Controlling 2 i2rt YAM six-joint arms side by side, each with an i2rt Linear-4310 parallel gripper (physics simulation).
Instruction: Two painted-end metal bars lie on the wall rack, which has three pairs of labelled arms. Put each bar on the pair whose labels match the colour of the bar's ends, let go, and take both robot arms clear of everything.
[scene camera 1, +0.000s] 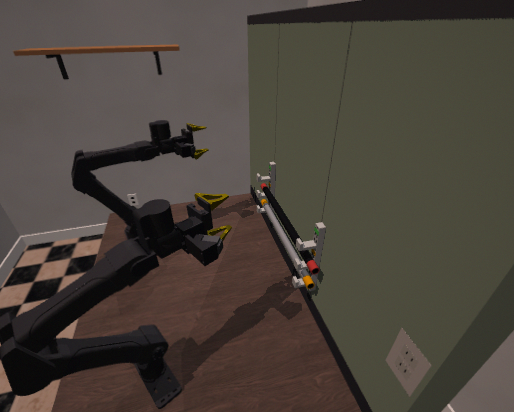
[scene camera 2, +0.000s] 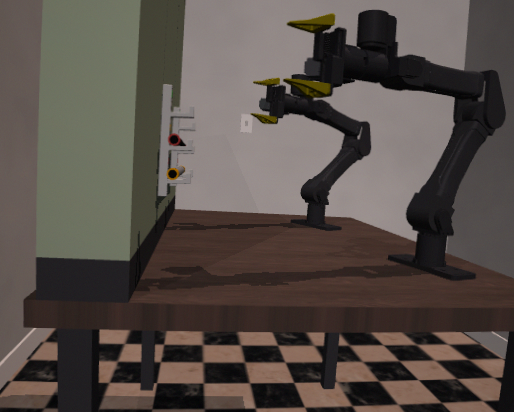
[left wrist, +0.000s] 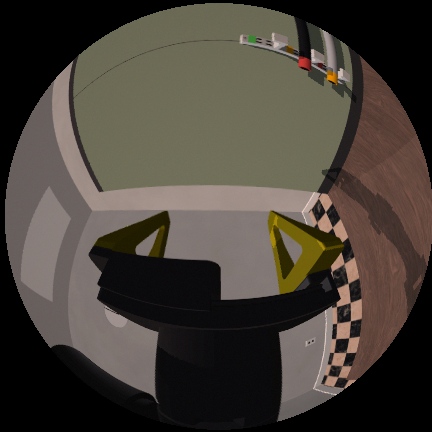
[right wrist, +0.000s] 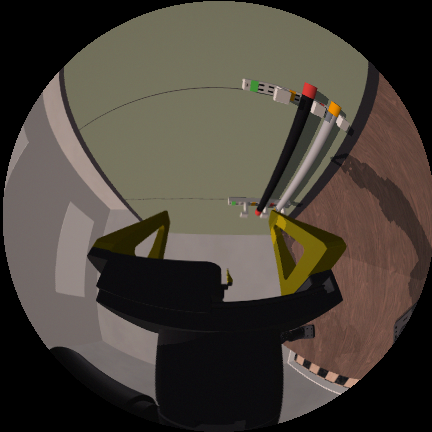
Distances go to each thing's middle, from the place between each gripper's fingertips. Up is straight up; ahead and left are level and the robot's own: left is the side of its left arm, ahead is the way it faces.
The black red-ended bar (right wrist: 308, 92) is 230 mm ahead of my right hand, 160 mm below it and 100 mm to the left of it. From my right hand the other things lie so: wall socket plate (scene camera 1: 423, 366) (450 mm to the right, 180 mm ahead, 110 mm below); then grey orange-ended bar (right wrist: 333, 110) (240 mm below, 230 mm ahead, 100 mm to the left).
My left gripper is now 48 cm to the left of the black red-ended bar, 16 cm above it and 12 cm short of it. From my left hand the other things lie so: wall socket plate 102 cm to the right, 10 cm below, 7 cm ahead; grey orange-ended bar 48 cm to the right, 23 cm below, 12 cm ahead.
